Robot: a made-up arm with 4 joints.
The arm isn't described. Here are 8 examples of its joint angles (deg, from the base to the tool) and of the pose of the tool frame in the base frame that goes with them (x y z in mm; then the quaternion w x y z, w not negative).
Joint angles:
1: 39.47 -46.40 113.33 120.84
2: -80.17 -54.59 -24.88 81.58
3: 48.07 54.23 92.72 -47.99
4: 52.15 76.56 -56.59 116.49
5: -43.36 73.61 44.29 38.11
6: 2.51 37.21 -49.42 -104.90
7: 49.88 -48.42 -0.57 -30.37
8: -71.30 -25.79 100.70 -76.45
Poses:
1: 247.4 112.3 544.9 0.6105 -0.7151 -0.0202 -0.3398
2: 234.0 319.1 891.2 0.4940 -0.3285 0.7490 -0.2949
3: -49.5 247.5 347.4 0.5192 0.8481 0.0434 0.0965
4: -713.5 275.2 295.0 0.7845 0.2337 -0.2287 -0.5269
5: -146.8 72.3 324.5 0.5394 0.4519 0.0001 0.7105
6: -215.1 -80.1 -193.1 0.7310 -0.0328 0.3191 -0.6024
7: -89.9 -290.3 343.7 0.1172 0.0618 -0.2036 0.9700
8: -219.0 293.1 656.2 0.2371 -0.1445 0.0639 -0.9586
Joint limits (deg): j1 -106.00..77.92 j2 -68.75..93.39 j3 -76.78..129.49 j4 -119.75..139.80
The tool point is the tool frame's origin. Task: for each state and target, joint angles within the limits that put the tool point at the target. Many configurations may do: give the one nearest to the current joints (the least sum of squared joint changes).
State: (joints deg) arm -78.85 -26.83 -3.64 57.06
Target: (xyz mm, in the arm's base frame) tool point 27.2 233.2 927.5
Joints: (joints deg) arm -105.90 -68.52 -5.01 63.52
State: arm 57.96 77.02 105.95 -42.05
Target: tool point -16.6 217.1 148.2
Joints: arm 70.56 45.09 119.81 -45.10
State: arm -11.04 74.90 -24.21 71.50
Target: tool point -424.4 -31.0 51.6
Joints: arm 2.89 64.07 -41.52 71.99
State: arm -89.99 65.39 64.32 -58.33
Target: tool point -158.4 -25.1 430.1
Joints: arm -48.31 93.39 49.17 -69.47
